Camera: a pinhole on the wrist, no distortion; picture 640 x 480 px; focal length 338.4 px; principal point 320.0 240.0 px. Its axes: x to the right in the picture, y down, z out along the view. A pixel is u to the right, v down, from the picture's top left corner.
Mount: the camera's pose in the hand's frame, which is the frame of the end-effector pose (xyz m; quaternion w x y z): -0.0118 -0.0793 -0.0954 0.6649 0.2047 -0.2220 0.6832
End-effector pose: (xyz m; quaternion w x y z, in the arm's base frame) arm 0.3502 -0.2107 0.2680 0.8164 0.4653 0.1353 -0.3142
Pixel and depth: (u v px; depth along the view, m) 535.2 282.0 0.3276
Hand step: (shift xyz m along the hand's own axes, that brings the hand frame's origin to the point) -0.0642 -0.0982 0.2910
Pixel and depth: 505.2 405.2 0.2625
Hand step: -0.1485 -0.1151 0.1978
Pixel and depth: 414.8 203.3 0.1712
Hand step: 0.0026 -0.1383 0.0727
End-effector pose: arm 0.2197 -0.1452 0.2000 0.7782 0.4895 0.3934 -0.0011
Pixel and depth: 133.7 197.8 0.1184
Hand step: 0.0032 -0.2005 -0.0356
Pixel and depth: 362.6 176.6 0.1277
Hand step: 0.0096 -0.1392 0.0190
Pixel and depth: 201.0 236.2 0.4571
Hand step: -0.0086 -0.4737 0.1861
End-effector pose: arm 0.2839 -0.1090 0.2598 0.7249 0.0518 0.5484 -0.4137
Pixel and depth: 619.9 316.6 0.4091
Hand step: -0.1223 -0.0199 0.4446
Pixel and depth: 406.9 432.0 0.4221
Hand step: -0.2612 -0.2377 0.3046
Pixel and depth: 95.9 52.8 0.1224
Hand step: 0.0566 -0.2148 -0.0398
